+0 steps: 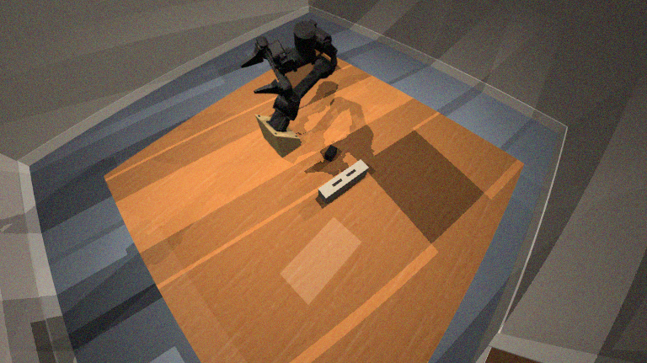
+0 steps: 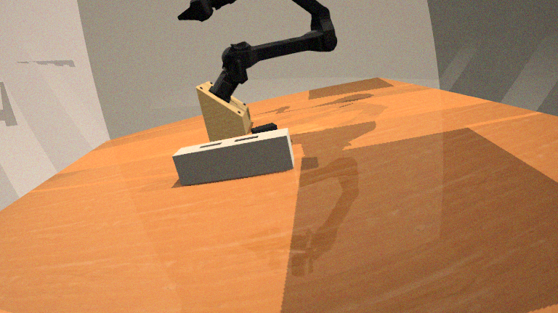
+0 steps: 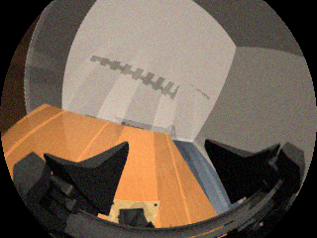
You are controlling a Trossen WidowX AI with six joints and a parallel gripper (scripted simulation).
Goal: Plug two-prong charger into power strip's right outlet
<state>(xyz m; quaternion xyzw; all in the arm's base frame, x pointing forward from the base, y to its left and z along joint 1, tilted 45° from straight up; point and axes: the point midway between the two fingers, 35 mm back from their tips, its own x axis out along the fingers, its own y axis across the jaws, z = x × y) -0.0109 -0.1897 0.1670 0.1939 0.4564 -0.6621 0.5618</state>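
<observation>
The dark charger lies 340 mm below my gripper tip, 200 mm ahead of it and 160 mm to the left of it.
</observation>
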